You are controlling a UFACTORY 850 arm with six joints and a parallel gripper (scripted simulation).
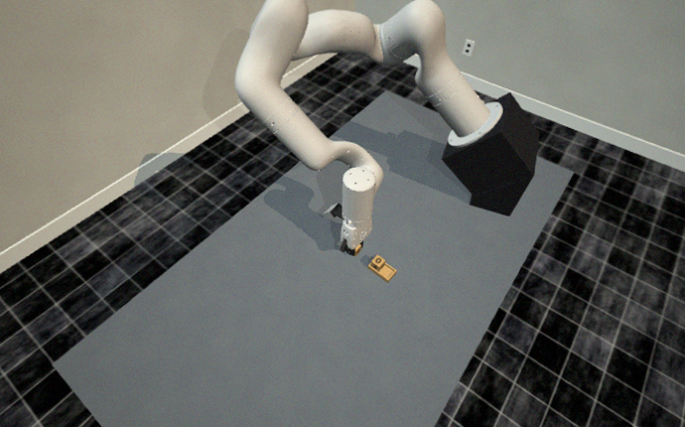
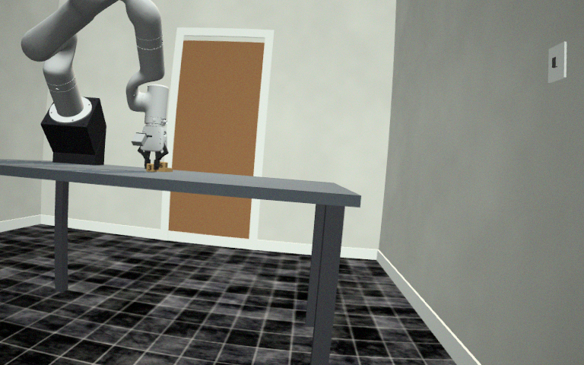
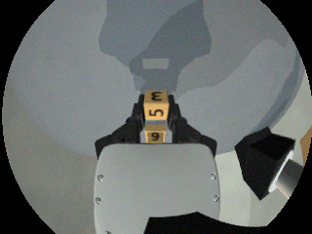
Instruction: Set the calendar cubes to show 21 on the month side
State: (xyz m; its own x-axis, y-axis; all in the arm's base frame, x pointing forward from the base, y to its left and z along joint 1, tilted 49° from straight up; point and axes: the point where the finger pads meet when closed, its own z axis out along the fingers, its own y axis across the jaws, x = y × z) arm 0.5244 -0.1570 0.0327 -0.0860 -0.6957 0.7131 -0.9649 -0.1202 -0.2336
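Now: hand 110 mm to the right of the orange tray, 20 mm above it and 10 mm short of it.
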